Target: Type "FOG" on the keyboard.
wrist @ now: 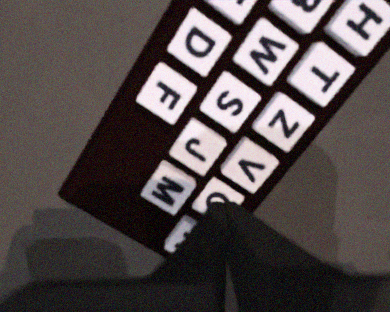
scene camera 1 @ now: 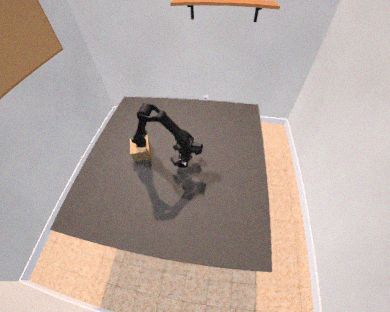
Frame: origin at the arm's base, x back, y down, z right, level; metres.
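Seen in the pictures: gripper, fingertip midpoint: (wrist: 222,212) (scene camera 1: 186,162); arm's base at its link origin: (scene camera 1: 141,143).
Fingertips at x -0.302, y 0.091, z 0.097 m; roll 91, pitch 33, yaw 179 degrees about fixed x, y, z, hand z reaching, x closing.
Observation:
Offsets run from my fingertips to a thing's top centre. Level surfaces: height alone.
The keyboard @[dx +0.020, dy -0.005, dz -0.067 m] (wrist: 107,150) is a dark red board with white letter keys, lying diagonally in the wrist view; in the scene view it is mostly hidden under the gripper. The F key @[dx +0.040, dy -0.005, dz -0.027 m] (wrist: 166,93) is at the upper left of centre, next to the D key @[dx +0.039, dy -0.005, dz -0.045 m] (wrist: 199,42). My gripper (scene camera 1: 182,160) (wrist: 222,212) is shut and empty, pointing down. Its fingertips overlap the near part of a key with a rounded letter @[dx +0.004, dy -0.001, dz -0.003 m] (wrist: 217,196), whose letter is partly hidden, so I cannot tell which it is. Whether the tips touch that key is unclear.
Other keys near the fingertips are M @[dx +0.022, dy -0.005, dz +0.001 m] (wrist: 168,188), J @[dx +0.022, dy -0.005, dz -0.017 m] (wrist: 197,146), V @[dx +0.003, dy -0.005, dz -0.021 m] (wrist: 250,165) and S @[dx +0.021, dy -0.005, dz -0.035 m] (wrist: 230,102). Another key @[dx +0.005, dy -0.004, dz +0.016 m] (wrist: 180,236) is partly behind the finger. The arm stands on a wooden block (scene camera 1: 140,151) on the dark table top @[dy +0.011 m] (scene camera 1: 220,225).

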